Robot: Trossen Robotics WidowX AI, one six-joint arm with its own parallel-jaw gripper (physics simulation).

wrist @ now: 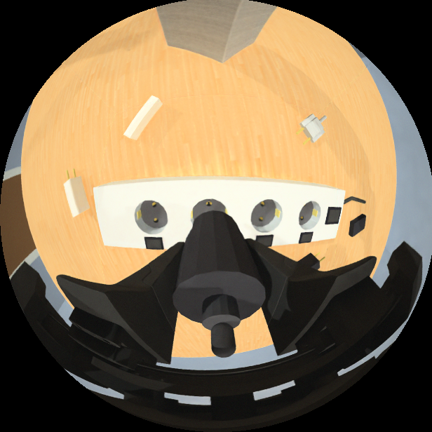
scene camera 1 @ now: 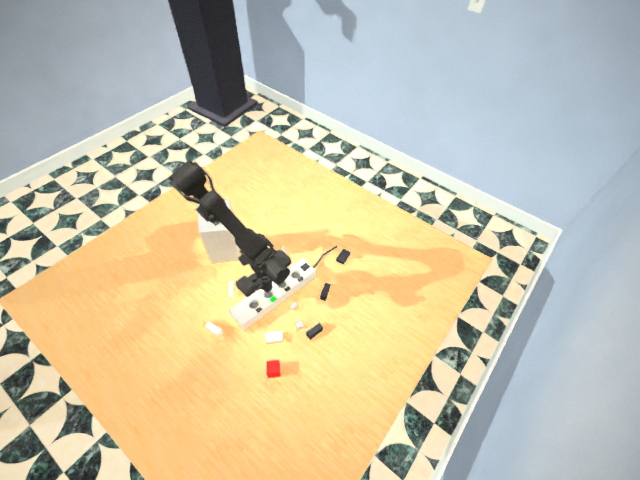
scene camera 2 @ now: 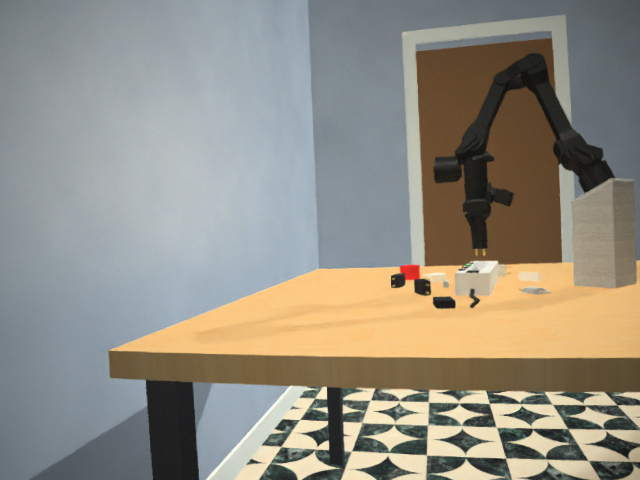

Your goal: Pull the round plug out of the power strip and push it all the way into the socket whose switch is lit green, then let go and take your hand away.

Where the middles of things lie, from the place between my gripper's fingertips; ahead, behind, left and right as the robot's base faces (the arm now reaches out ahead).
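Labels:
Black round plug [wrist: 217, 284]: my hand is 20 mm below it.

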